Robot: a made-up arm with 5 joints. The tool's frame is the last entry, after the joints. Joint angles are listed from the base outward. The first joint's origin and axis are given. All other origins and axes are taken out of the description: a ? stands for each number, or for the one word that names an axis. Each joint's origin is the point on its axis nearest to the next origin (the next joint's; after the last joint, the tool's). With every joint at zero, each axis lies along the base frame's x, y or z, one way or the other. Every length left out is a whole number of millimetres.
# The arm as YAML. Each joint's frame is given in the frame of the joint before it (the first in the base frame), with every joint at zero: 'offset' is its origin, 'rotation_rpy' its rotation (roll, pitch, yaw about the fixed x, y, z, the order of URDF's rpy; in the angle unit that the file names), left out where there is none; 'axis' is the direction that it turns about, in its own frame. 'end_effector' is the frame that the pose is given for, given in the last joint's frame.
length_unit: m
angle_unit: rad
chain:
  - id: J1
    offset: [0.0, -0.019, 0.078]
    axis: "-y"
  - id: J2
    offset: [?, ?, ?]
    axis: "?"
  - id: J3
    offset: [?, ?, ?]
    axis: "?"
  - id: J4
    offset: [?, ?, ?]
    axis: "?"
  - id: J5
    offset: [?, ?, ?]
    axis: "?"
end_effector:
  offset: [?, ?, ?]
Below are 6 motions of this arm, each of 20 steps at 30 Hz.
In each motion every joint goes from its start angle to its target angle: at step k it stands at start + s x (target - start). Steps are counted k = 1, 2, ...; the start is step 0. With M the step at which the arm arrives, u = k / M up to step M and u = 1 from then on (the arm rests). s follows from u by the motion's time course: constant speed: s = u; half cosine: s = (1 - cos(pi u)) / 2; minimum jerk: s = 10 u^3 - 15 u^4 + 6 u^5.
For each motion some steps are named. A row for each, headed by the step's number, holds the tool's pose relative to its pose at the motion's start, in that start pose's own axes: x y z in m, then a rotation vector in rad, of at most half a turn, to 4 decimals.
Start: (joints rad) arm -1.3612 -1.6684 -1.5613 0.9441 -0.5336
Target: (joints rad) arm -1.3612 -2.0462 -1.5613 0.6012 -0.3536
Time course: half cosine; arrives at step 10
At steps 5, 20:
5: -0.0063 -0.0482 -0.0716 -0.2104 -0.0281 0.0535
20: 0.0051 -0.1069 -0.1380 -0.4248 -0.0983 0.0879

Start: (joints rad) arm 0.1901 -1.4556 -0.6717 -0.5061 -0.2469
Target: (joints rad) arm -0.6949 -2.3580 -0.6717 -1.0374 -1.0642
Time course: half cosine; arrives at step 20
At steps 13, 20:
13: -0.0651 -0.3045 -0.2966 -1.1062 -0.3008 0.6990
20: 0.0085 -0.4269 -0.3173 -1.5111 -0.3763 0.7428

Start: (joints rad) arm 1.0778 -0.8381 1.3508 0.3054 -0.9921
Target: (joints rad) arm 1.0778 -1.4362 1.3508 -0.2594 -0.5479
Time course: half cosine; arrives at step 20
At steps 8, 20:
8: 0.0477 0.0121 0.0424 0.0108 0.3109 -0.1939
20: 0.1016 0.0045 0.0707 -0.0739 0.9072 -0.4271

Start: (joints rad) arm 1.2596 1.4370 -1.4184 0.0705 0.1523
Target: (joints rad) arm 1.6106 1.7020 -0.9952 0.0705 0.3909
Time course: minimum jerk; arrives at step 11
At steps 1, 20:
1: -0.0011 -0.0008 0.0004 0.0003 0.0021 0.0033
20: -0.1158 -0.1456 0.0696 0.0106 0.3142 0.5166

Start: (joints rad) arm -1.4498 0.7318 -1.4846 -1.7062 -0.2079
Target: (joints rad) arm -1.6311 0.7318 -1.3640 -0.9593 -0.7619
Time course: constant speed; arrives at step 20
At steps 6, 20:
6: -0.0478 0.0006 0.0416 0.1763 -0.0527 0.1700
20: -0.1547 -0.0512 0.0964 0.5527 -0.2850 0.5556

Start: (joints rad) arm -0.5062 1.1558 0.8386 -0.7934 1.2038
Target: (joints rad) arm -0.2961 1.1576 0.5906 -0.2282 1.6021
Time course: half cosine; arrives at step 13
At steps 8, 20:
8: 0.0772 0.0035 0.0084 0.0930 0.3334 -0.3225
20: 0.1067 -0.0034 -0.0045 0.1158 0.5033 -0.4705

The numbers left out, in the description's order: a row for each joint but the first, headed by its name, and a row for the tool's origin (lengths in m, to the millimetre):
J2: xyz 0.091 0.0 0.019, axis +x
J3: xyz 0.0 0.009 -0.064, axis +z
J4: xyz -0.153 0.008 0.0, axis +x
J5: xyz 0.0 -0.056 -0.046, axis -z
tool: xyz -0.012 0.312 0.0

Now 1 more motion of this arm.
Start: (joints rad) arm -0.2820 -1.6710 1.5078 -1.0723 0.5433
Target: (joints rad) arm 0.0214 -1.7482 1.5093 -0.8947 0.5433
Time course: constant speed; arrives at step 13
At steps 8, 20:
8: -0.0142 0.0003 0.0307 0.0161 0.2230 -0.0554
20: -0.0176 0.0022 0.0515 0.0310 0.3613 -0.1001

